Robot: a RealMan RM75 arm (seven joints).
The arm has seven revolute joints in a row. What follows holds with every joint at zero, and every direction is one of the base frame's. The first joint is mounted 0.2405 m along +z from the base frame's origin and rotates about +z. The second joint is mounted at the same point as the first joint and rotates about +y. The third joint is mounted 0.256 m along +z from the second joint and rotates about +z. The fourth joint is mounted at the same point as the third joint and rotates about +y. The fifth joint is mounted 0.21 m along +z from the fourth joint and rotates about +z. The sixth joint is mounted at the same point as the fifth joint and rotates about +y. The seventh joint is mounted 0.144 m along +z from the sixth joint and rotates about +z. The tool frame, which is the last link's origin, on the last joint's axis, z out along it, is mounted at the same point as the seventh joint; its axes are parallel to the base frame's.
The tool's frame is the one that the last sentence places.
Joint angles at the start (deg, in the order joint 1, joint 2, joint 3, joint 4, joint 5, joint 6, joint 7):
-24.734, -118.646, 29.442, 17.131, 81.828, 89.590, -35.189
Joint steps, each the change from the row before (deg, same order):
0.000, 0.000, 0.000, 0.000, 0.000, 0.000, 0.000
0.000, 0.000, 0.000, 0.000, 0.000, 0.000, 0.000
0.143, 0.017, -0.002, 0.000, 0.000, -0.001, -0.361
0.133, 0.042, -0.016, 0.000, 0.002, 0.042, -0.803
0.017, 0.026, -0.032, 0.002, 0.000, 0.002, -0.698
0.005, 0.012, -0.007, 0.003, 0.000, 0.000, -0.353
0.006, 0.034, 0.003, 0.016, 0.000, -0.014, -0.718
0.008, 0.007, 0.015, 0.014, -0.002, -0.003, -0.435
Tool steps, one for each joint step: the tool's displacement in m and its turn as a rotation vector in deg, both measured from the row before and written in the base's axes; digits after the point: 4 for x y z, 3 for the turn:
0.0000, 0.0000, 0.0000, 0.000, 0.000, 0.000
0.0000, 0.0000, 0.0000, 0.000, 0.000, 0.000
-0.0008, -0.0007, 0.0001, -0.199, -0.259, 0.255
-0.0008, -0.0007, 0.0004, -0.432, -0.593, 0.346
-0.0002, 0.0000, 0.0003, -0.362, -0.519, 0.242
-0.0001, 0.0000, 0.0001, -0.190, -0.258, 0.114
-0.0002, 0.0001, 0.0003, -0.390, -0.498, 0.229
0.0000, 0.0000, 0.0001, -0.248, -0.310, 0.130

